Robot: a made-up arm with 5 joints.
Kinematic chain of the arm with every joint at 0, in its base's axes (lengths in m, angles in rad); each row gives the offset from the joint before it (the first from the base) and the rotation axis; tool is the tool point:
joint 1: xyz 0 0 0.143 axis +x
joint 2: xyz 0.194 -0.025 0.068 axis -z
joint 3: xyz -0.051 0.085 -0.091 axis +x
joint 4: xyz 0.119 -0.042 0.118 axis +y
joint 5: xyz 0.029 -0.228 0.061 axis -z
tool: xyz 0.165 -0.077 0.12
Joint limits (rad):
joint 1: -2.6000..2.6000
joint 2: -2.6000..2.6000
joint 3: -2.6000..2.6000
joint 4: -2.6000..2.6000
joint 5: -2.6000..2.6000
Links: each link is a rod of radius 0.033 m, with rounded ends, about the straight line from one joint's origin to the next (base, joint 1, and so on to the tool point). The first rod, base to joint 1, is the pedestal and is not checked.
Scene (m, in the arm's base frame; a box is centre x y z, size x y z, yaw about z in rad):
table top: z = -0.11
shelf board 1: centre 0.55 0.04 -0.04 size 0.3 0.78 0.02 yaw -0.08
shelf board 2: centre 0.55 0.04 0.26 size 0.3 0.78 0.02 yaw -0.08
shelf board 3: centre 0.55 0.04 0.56 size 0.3 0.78 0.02 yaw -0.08
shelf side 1: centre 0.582 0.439 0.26 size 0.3 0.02 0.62 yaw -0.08
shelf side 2: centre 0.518 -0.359 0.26 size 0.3 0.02 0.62 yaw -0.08
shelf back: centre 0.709 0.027 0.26 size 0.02 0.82 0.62 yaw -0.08
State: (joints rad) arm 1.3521 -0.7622 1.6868 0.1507 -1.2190
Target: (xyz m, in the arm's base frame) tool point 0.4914 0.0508 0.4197
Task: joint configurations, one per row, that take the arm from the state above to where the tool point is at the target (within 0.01 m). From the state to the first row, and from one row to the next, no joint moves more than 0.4 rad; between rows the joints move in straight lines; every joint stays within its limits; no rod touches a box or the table.
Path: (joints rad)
1: 1.5180 -1.1227 1.8188 -0.2283 -1.4444
2: 1.6839 -1.4831 1.9508 -0.6072 -1.6699
3: 1.8499 -1.8436 2.0828 -0.9862 -1.8953
4: 2.0158 -2.2040 2.2148 -1.3651 -2.1207
5: 1.9720 -2.1000 2.0876 -0.9976 -2.0129
6: 1.9283 -1.9960 1.9605 -0.6301 -1.9051
7: 1.8845 -1.8920 1.8333 -0.2626 -1.7973
8: 1.8407 -1.7880 1.7062 0.1050 -1.6895
9: 1.7970 -1.6840 1.5790 0.4725 -1.5817
10: 1.7532 -1.5800 1.4518 0.8400 -1.4738
11: 2.0045 -1.3463 1.4423 0.5678 -1.0791
12: 2.2557 -1.1126 1.4327 0.2956 -0.6843

